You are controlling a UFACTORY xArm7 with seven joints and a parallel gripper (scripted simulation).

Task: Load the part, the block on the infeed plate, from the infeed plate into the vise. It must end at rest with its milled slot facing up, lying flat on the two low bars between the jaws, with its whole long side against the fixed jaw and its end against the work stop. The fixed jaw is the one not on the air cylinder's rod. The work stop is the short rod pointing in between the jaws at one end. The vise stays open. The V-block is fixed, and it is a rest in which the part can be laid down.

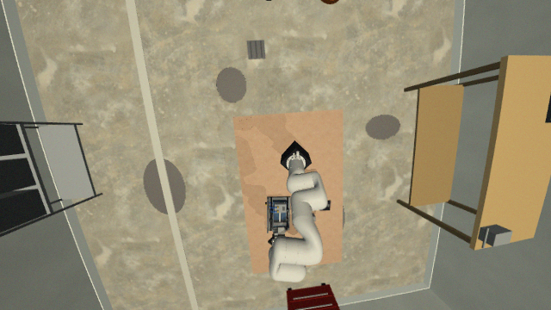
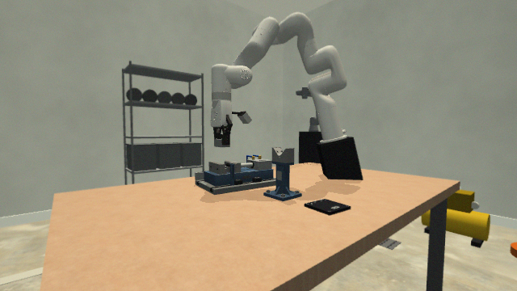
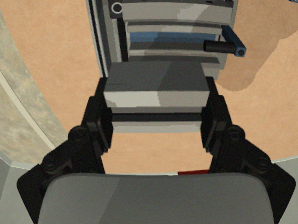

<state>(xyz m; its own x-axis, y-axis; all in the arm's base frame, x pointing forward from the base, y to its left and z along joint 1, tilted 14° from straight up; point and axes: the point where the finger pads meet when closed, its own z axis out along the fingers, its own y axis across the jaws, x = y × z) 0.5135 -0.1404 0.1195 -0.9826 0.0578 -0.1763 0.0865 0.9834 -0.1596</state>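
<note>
My hand is 3 cm past the moving jaw, 2 cm to the right of it and 10 cm above it. From my hand the other things lie so: work stop 1 cm ahead, 7 cm to the left, 9 cm below; then cylinder rod 8 cm behind, 3 cm to the left, 10 cm below; then grey block right at my hand.
</note>
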